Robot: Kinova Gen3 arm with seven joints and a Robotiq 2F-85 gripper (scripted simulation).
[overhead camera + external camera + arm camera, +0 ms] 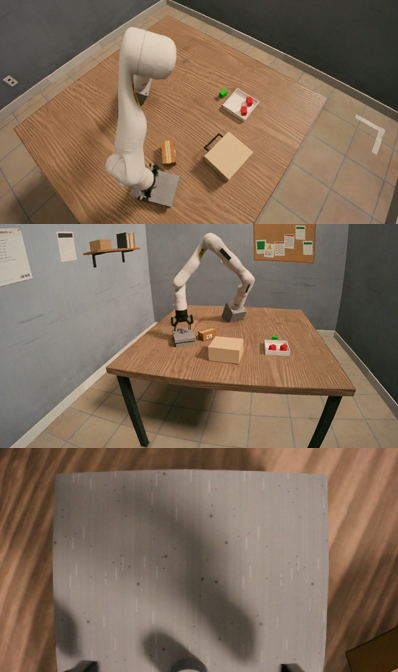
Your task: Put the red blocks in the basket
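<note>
Now: hand 3 cm above the grey lid. Round my hand: grey metal box: 5 cm below; blue block: 7 cm behind, 11 cm to the left, 6 cm below; brown cardboard box: 9 cm behind, 13 cm to the left, 4 cm below.
</note>
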